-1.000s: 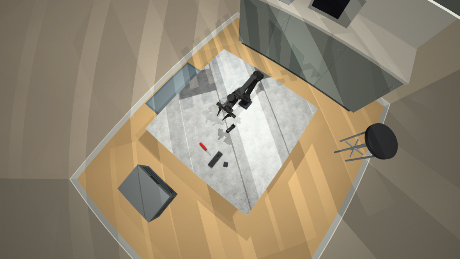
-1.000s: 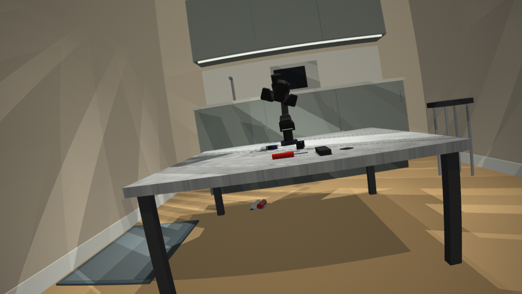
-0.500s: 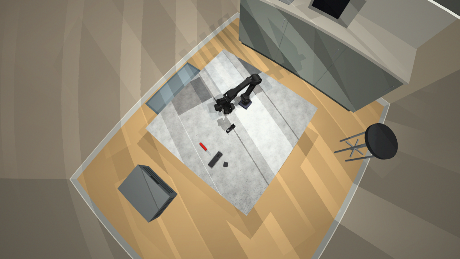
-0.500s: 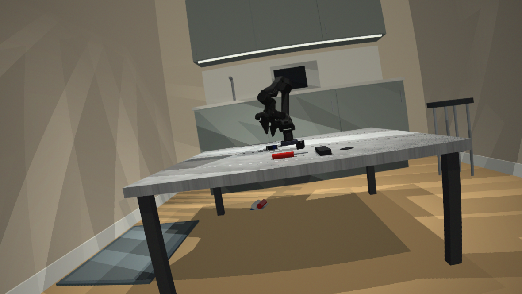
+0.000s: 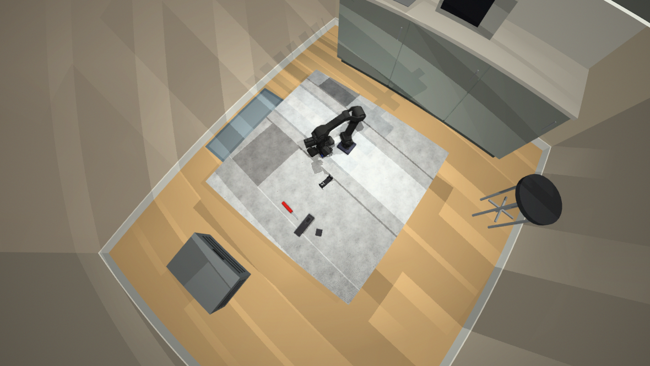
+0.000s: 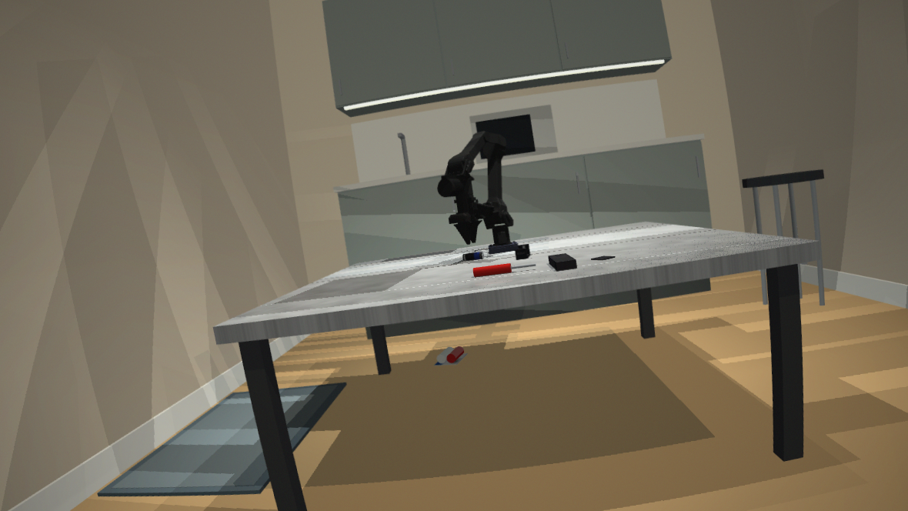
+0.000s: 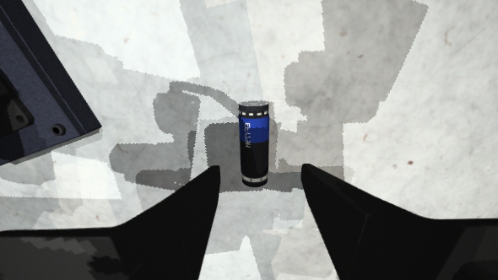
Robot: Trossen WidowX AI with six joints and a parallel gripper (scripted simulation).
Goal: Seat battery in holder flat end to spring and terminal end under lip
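My gripper tip is now 40 mm above the battery. Also, from my gripper tip: black battery door (450 mm ahead, 310 mm to the left, 50 mm below); red screwdriver (450 mm ahead, 80 mm to the left, 40 mm below); black remote (470 mm ahead, 210 mm to the left, 40 mm below).
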